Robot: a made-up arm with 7 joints. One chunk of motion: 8 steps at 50 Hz.
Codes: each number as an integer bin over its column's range. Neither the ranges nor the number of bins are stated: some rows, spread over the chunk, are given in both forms.
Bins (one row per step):
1: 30 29 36 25 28 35 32
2: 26 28 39 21 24 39 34
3: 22 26 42 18 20 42 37
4: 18 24 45 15 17 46 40
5: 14 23 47 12 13 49 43
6: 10 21 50 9 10 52 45
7: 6 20 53 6 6 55 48
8: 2 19 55 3 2 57 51
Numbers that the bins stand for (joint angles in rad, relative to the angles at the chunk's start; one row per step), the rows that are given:
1: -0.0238 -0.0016 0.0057 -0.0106 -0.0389 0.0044 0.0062
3: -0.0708 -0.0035 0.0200 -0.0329 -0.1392 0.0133 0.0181
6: -0.1413 -0.0067 0.0390 -0.0614 -0.2646 0.0260 0.0371
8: -0.1883 -0.0079 0.0510 -0.0805 -0.3649 0.0324 0.0514
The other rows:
2: -0.0473 -0.0022 0.0129 -0.0233 -0.0890 0.0095 0.0110
4: -0.0943 -0.0048 0.0271 -0.0424 -0.1768 0.0184 0.0252
5: -0.1178 -0.0054 0.0319 -0.0519 -0.2270 0.0222 0.0324
7: -0.1648 -0.0073 0.0462 -0.0710 -0.3148 0.0298 0.0443

